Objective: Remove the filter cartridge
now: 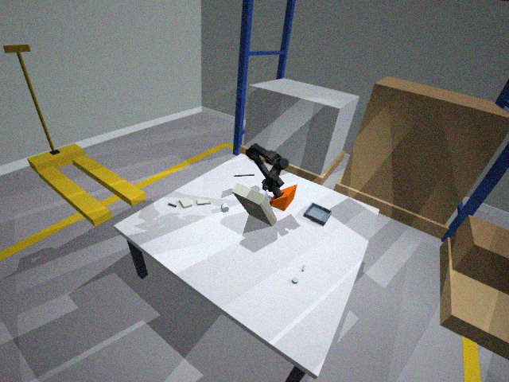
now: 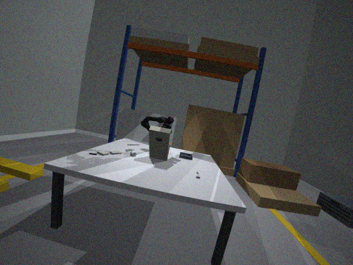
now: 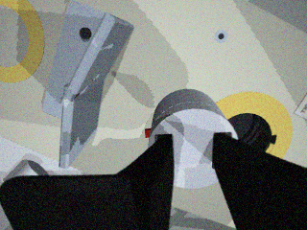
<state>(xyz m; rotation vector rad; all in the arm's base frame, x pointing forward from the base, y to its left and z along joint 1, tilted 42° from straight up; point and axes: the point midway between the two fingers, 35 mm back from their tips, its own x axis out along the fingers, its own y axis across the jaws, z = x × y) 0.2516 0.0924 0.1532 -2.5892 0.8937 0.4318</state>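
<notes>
Right now the round grey filter cartridge is 1 cm ahead of my gripper tip and 1 cm below it. Round my gripper tip: pale service panel 4 cm ahead, 1 cm to the right, 7 cm below; dark tray 28 cm behind, 33 cm to the left, 23 cm below.
</notes>
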